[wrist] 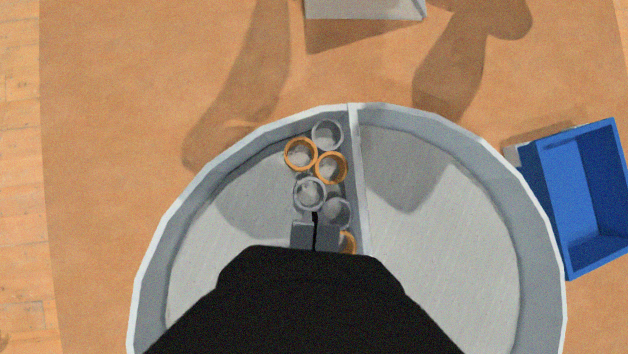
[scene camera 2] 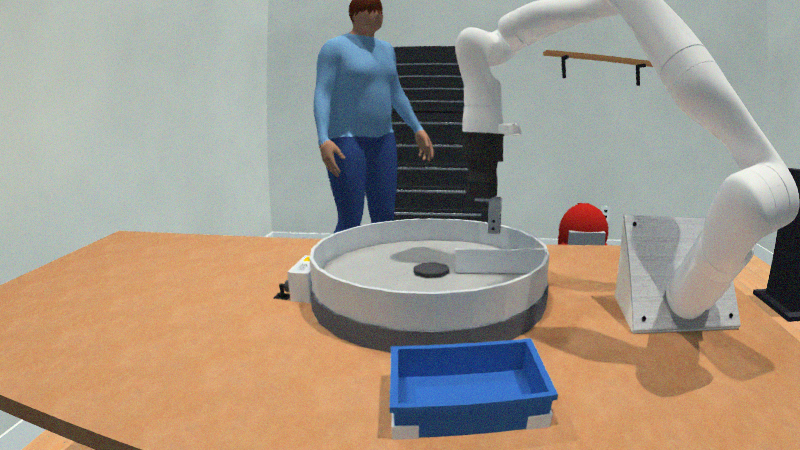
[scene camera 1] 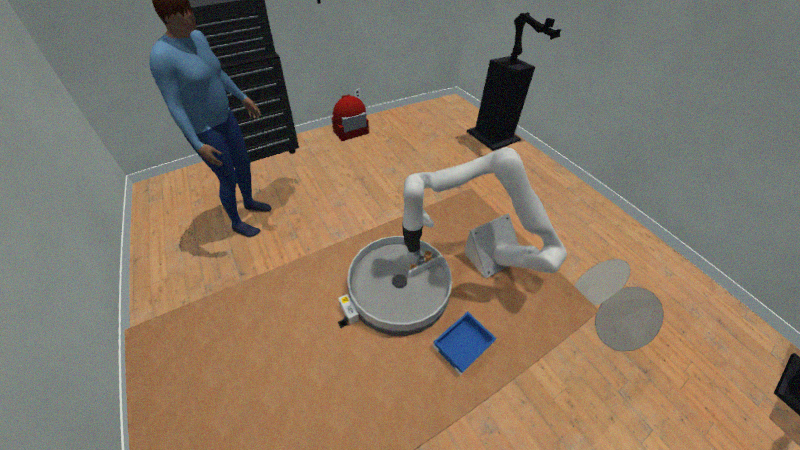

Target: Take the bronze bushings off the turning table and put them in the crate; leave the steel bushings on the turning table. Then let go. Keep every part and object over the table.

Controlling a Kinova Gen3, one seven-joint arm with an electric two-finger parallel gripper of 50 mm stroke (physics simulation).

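Frame: origin at the arm's base, x back, y right, z up, level; centimetres.
Where they show: gripper, fingertip midpoint: (wrist: 313,225) (scene camera 2: 493,233) (scene camera 1: 416,254); arm's base, link origin: (scene camera 2: 687,295) (scene camera 1: 501,255).
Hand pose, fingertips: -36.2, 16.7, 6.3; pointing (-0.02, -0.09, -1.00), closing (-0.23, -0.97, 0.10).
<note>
Things, the pixels of their top centre, and the offset from my fingertips, as dx, dy, dz. "*": a spot on its surface instead.
- straight divider, surface spot: (wrist: 359,200) * +1.3, -4.5, -1.6
- second bronze bushing, top centre: (wrist: 331,167) +4.5, -2.8, -3.6
- third bronze bushing, top centre: (wrist: 340,247) -3.1, -2.6, -3.6
- blue crate, top centre: (scene camera 2: 469,370) (wrist: 594,196) (scene camera 1: 465,339) -3.5, -38.5, -6.4
- dark hub, top centre: (scene camera 2: 431,267) (scene camera 1: 399,280) -11.1, -4.4, -5.3
- small white box, surface spot: (scene camera 2: 299,279) * -34.2, -8.9, -6.8
The turning table (scene camera 1: 377,296) (scene camera 2: 425,307) (wrist: 440,290) is a round, grey, walled tray with a straight divider (scene camera 2: 483,263) (wrist: 359,200). In the wrist view, bushings stand on the divider's left side: a bronze bushing (wrist: 286,155), a second bronze bushing (wrist: 345,169), a third bronze bushing (wrist: 353,243) partly hidden by my gripper, and steel bushings (wrist: 314,134) (wrist: 295,195) among them. In scene camera 2 the bushings are hidden. My gripper (scene camera 2: 493,228) (wrist: 313,225) is shut and empty, pointing down beside the third bronze bushing. The blue crate (scene camera 1: 482,326) (scene camera 2: 472,416) (wrist: 570,190) is empty.
A dark hub (scene camera 1: 399,280) (scene camera 2: 431,269) sits mid-table. A small white box (scene camera 1: 349,309) (scene camera 2: 299,279) is at the turning table's left rim. The arm's slanted base (scene camera 1: 475,249) (scene camera 2: 643,279) (wrist: 365,9) stands beyond its right side. A person (scene camera 1: 193,83) (scene camera 2: 358,83) stands behind.
</note>
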